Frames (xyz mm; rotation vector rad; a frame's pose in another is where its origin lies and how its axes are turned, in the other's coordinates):
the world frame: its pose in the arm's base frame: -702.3 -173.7 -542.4 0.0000 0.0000 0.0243
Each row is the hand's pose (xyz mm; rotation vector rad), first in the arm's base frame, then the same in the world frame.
Working: the arm's base frame: its pose in the world frame: 706.3 156.6 542.4 0.0000 0.0000 -0.0243

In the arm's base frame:
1: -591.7 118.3 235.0 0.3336 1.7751 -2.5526
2: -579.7 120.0 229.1 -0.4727 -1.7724 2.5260
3: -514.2 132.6 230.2 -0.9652 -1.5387 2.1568
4: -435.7 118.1 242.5 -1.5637 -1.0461 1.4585
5: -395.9 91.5 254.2 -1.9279 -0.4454 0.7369
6: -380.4 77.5 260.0 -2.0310 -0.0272 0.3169
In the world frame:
1: 117.7 289.2 777.4 -0.3562 -1.7762 2.5603
2: 129.7 290.6 771.5 -0.4912 -1.7557 2.5099
3: 195.5 301.6 772.6 -0.9789 -1.5192 2.1402
4: 273.6 285.2 784.9 -1.5712 -1.0237 1.4421
5: 312.8 257.7 796.6 -1.9301 -0.4213 0.7212
6: 327.9 243.3 802.4 -2.0298 -0.0025 0.3016

